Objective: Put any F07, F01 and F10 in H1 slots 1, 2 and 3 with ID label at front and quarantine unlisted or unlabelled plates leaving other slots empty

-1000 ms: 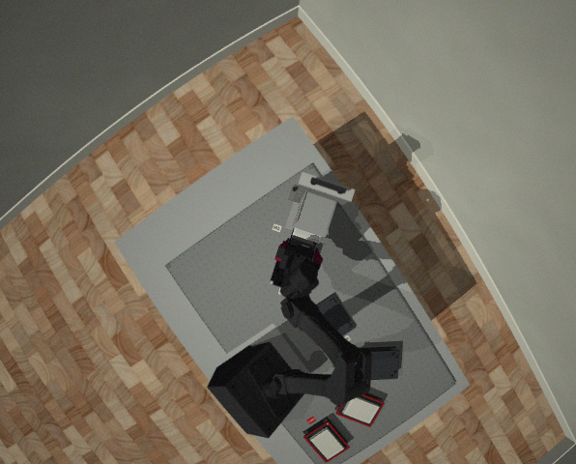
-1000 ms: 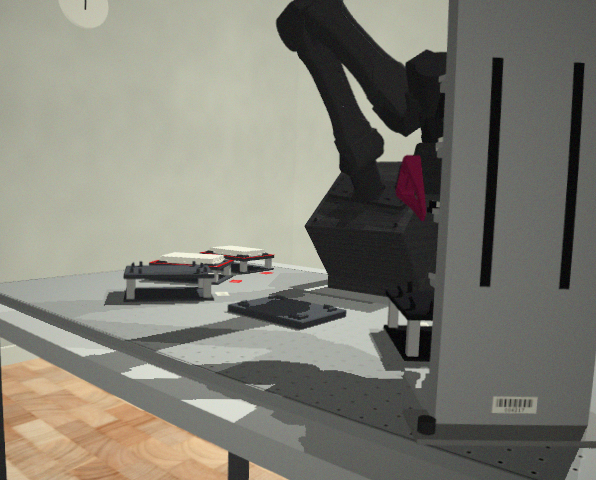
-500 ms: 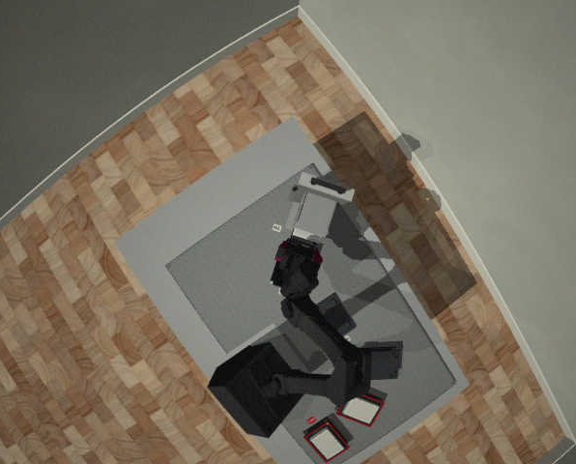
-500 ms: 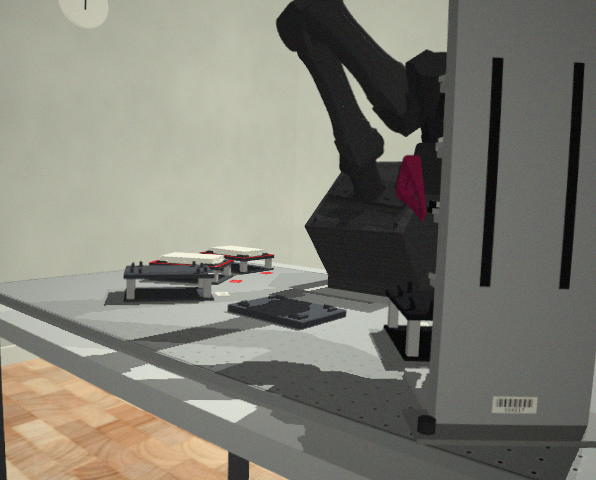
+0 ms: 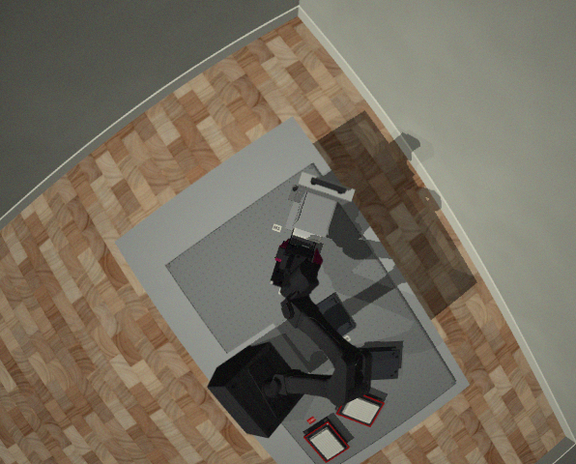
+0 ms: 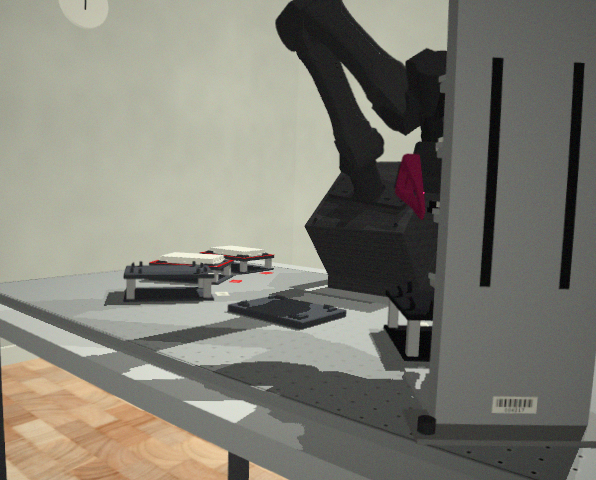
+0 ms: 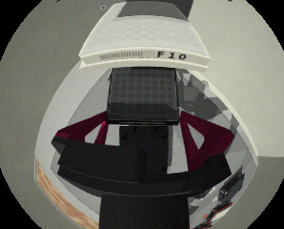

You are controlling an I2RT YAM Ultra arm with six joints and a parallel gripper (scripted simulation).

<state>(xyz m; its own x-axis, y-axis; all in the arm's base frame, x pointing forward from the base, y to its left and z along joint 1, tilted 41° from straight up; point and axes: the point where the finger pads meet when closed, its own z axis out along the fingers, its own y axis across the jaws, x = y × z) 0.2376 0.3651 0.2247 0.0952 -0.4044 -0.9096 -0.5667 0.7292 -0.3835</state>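
Now: the dark 96-well plate 4 cm ahead of my hand, 4 cm to the left of it and 1 cm above it. Also, from my hand: N6 deck label: 2 cm ahead, 42 cm to the right, 19 cm below; then H1 deck label: 5 cm behind, 9 cm to the left, 19 cm below; then grey hotel back wall: 11 cm ahead, 13 cm to the left, 1 cm above.
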